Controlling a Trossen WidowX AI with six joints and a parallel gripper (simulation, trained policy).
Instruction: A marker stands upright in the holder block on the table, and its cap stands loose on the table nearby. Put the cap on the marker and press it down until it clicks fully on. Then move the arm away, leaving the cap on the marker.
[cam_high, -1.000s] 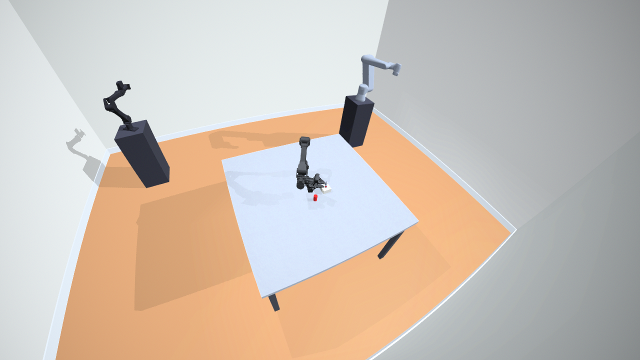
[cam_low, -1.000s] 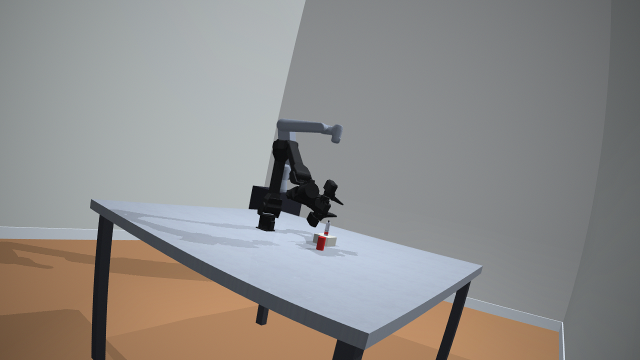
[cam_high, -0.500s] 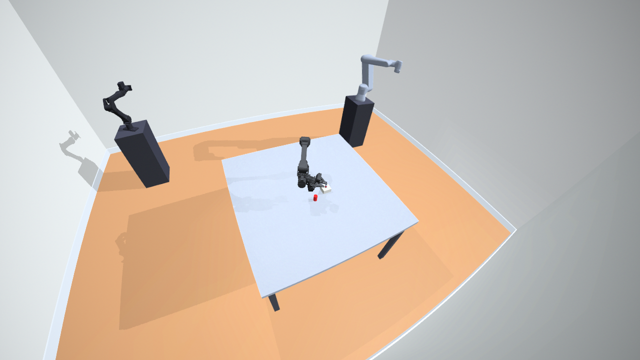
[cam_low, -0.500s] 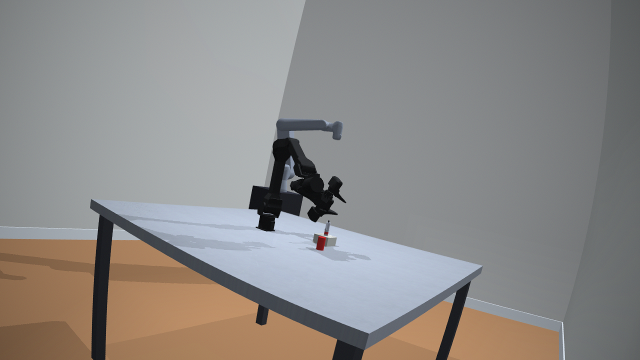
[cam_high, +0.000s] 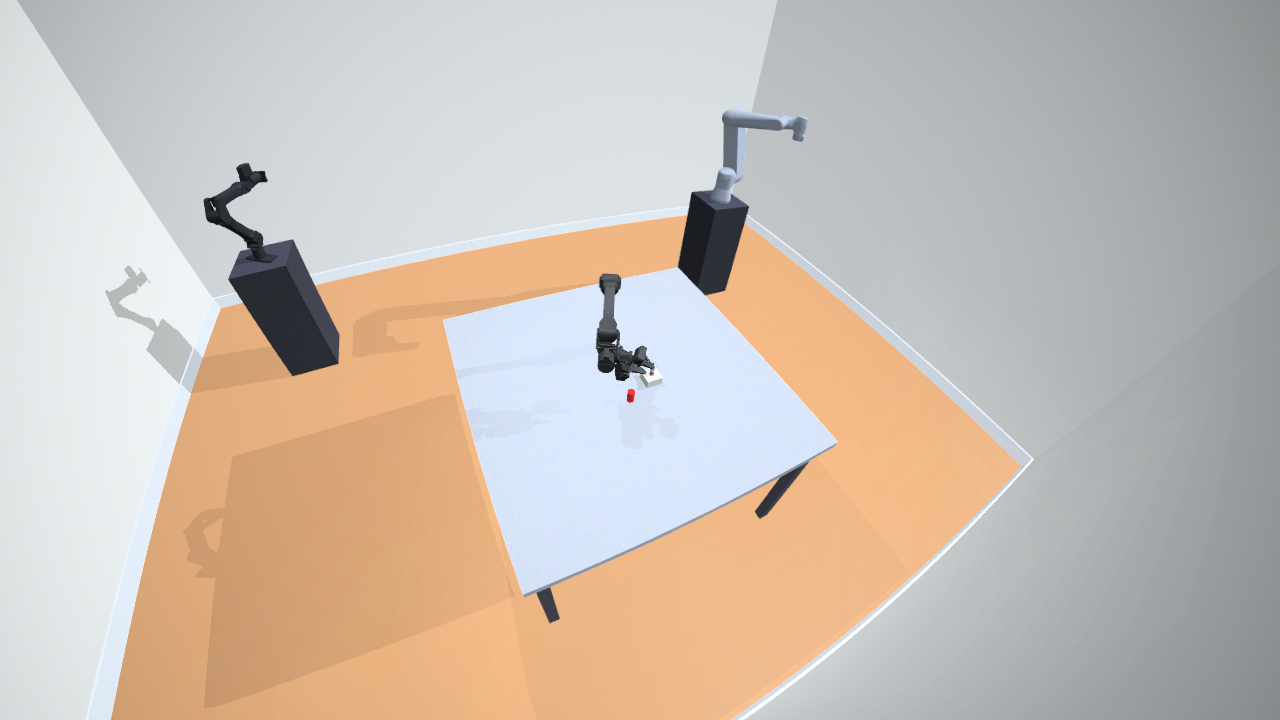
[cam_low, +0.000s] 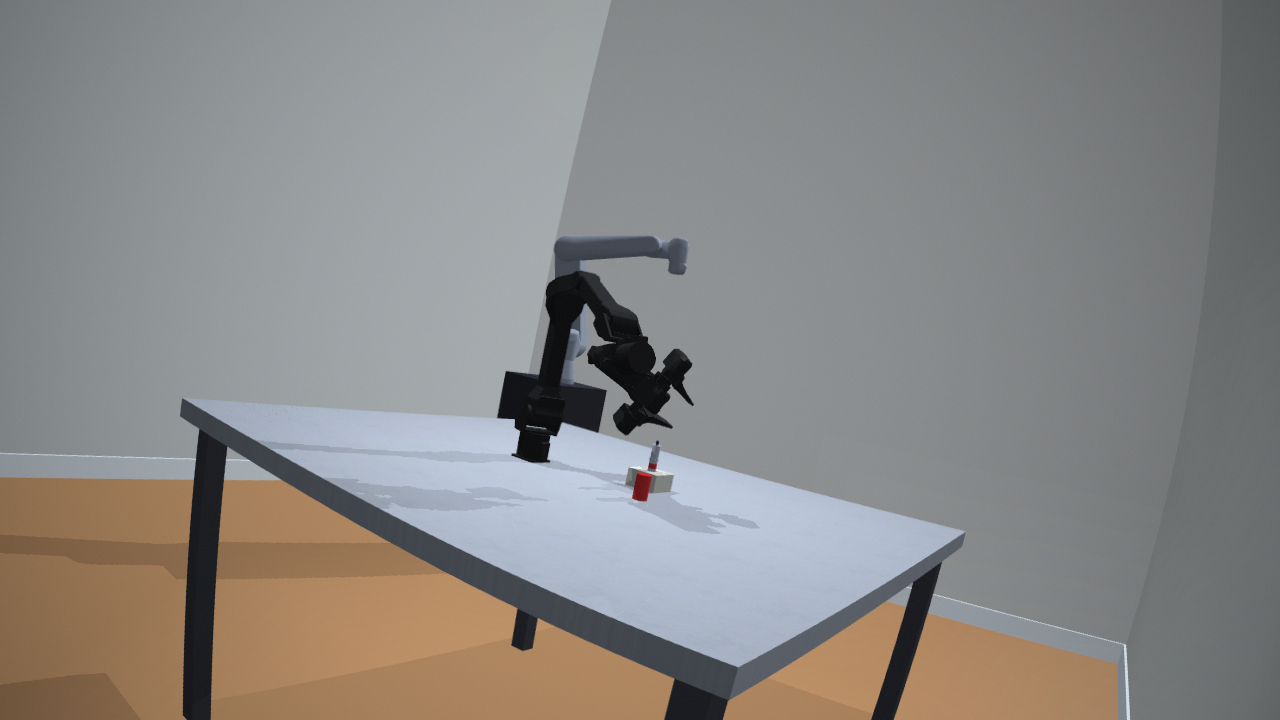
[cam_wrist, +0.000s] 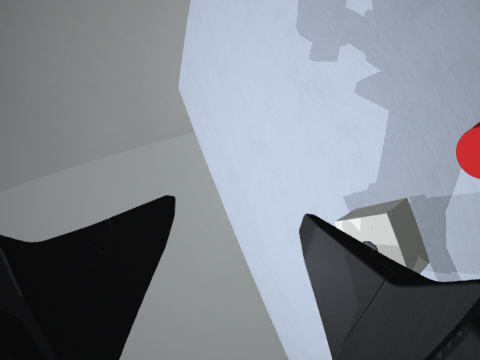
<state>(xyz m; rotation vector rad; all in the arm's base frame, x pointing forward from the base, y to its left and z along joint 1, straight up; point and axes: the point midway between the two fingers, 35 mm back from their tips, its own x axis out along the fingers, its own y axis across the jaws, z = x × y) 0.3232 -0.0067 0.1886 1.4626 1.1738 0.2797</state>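
Right now my gripper tip is 15 cm above the red cap, 5 cm to the left of it and 2 cm past it. The rest, counted from my gripper tip: white holder block 15 cm below, 9 cm behind, 7 cm to the left.
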